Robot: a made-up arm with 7 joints.
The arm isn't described. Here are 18 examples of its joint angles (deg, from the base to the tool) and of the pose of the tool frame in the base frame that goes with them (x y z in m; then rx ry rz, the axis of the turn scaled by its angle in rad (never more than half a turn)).
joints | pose
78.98 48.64 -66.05 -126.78 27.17 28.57 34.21 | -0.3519 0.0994 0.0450 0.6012 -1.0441 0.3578
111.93 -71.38 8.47 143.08 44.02 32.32 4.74 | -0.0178 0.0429 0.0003 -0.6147 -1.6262 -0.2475
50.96 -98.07 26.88 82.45 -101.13 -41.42 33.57 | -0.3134 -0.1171 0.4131 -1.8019 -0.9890 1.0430
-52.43 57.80 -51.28 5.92 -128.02 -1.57 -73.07 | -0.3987 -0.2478 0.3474 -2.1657 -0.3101 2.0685
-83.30 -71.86 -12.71 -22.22 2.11 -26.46 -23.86 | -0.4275 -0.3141 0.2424 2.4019 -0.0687 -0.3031
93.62 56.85 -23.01 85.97 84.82 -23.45 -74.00 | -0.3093 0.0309 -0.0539 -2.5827 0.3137 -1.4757
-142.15 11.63 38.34 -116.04 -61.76 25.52 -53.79 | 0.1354 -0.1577 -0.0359 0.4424 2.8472 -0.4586
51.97 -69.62 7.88 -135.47 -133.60 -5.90 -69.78 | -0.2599 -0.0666 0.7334 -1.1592 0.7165 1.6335
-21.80 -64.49 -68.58 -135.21 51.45 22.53 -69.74 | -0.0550 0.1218 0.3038 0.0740 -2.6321 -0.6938
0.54 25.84 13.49 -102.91 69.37 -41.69 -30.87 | -0.3798 0.3531 0.1252 1.0444 -2.0977 0.0530
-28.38 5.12 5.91 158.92 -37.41 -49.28 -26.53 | -0.2455 0.0265 0.3698 0.6552 1.2700 -1.6263
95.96 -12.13 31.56 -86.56 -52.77 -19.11 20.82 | -0.0901 0.2965 0.2696 -0.3642 0.0683 -0.7540
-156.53 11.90 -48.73 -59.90 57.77 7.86 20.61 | -0.2916 -0.0797 -0.2568 -2.2123 -0.7749 -0.6588
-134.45 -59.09 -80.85 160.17 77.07 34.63 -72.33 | -0.1330 -0.1303 0.4330 -0.5432 1.7574 1.1925
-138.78 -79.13 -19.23 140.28 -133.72 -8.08 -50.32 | 0.0090 -0.1104 -0.2596 -0.8548 -1.5141 -0.8109
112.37 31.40 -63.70 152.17 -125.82 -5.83 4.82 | -0.0848 0.2502 0.3708 0.6282 0.6776 -1.9176
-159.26 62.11 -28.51 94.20 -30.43 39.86 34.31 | -0.2494 0.0019 -0.0832 1.1554 -0.4979 0.0239
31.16 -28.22 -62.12 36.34 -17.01 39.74 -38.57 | -0.3163 0.2858 0.5528 0.5077 0.2988 -0.9508
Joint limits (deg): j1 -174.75..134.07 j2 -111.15..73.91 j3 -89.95..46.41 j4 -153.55..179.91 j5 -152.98..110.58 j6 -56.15..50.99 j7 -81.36..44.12
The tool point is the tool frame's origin. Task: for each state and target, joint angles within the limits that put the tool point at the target. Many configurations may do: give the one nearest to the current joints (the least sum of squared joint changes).
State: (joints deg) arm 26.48 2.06 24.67 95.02 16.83 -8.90 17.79
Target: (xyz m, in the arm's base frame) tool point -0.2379 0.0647 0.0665
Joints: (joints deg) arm 27.35 24.15 20.86 97.98 32.13 -8.72 31.33
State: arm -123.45 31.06 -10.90 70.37 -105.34 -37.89 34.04
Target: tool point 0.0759 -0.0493 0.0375
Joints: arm -150.89 23.56 -35.85 69.05 -152.98 -36.12 23.08
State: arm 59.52 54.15 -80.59 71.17 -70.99 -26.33 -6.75
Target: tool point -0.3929 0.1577 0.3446
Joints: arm 65.40 53.47 -83.76 69.97 -77.30 -26.51 -6.23
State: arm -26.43 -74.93 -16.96 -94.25 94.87 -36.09 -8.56
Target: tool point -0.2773 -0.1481 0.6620
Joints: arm -16.98 -68.97 -17.19 -95.59 91.24 -34.50 -11.84
